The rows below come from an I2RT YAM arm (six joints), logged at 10 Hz.
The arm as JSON. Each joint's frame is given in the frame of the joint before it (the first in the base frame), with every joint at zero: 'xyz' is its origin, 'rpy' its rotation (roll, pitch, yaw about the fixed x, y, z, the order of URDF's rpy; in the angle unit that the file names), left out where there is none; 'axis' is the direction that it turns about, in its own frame. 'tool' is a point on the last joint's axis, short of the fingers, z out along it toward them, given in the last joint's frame.
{
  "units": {
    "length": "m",
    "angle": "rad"
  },
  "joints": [
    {
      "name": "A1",
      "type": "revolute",
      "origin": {
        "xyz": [
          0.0,
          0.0,
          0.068
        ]
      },
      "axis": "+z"
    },
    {
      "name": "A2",
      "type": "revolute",
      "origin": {
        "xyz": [
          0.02,
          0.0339,
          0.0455
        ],
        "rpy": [
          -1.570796,
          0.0,
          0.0
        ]
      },
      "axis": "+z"
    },
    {
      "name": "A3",
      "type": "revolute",
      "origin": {
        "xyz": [
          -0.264,
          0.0,
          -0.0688
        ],
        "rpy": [
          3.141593,
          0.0,
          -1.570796
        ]
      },
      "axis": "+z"
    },
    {
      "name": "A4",
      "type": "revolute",
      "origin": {
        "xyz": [
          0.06,
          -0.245,
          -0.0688
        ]
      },
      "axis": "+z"
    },
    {
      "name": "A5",
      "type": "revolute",
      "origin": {
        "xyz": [
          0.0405,
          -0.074,
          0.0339
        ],
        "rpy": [
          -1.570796,
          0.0,
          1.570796
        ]
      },
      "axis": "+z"
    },
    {
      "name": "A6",
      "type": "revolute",
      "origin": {
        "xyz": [
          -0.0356,
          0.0,
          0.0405
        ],
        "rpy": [
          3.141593,
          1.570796,
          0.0
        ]
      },
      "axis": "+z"
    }
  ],
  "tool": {
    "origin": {
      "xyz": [
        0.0,
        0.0,
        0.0
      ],
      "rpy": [
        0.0,
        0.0,
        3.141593
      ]
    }
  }
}
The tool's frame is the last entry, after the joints.
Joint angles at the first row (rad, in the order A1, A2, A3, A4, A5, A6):
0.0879 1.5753 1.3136 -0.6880 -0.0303 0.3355
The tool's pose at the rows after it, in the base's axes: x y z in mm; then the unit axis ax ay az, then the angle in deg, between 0 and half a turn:
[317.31, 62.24, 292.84, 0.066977, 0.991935, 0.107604, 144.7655]
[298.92, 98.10, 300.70, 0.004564, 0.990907, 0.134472, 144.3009]
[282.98, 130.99, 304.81, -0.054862, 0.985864, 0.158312, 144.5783]
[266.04, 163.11, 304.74, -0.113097, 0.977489, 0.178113, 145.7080]
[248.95, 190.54, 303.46, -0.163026, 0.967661, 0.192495, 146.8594]
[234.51, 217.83, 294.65, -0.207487, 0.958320, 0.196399, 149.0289]
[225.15, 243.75, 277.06, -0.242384, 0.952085, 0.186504, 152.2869]
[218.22, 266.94, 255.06, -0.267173, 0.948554, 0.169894, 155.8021]
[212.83, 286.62, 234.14, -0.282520, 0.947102, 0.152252, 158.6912]
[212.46, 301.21, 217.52, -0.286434, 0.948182, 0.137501, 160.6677]
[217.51, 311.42, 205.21, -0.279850, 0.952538, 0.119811, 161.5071]
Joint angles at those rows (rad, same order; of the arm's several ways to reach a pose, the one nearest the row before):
0.1890 1.5135 1.2854 -0.6933 -0.0425 0.3382
0.3115 1.4723 1.2716 -0.6945 -0.0498 0.3382
0.4271 1.4574 1.2705 -0.6930 -0.0566 0.3363
0.5430 1.4578 1.2701 -0.6907 -0.0612 0.3347
0.6464 1.4635 1.2705 -0.6869 -0.0605 0.3344
0.7425 1.4960 1.2720 -0.6819 -0.0540 0.3347
0.8204 1.5601 1.2781 -0.6804 -0.0437 0.3355
0.8822 1.6379 1.2869 -0.6792 -0.0322 0.3420
0.9302 1.7149 1.3018 -0.6777 -0.0185 0.3550
0.9558 1.7851 1.3270 -0.6777 -0.0071 0.3706
0.9627 1.8484 1.3628 -0.6838 0.0166 0.3878

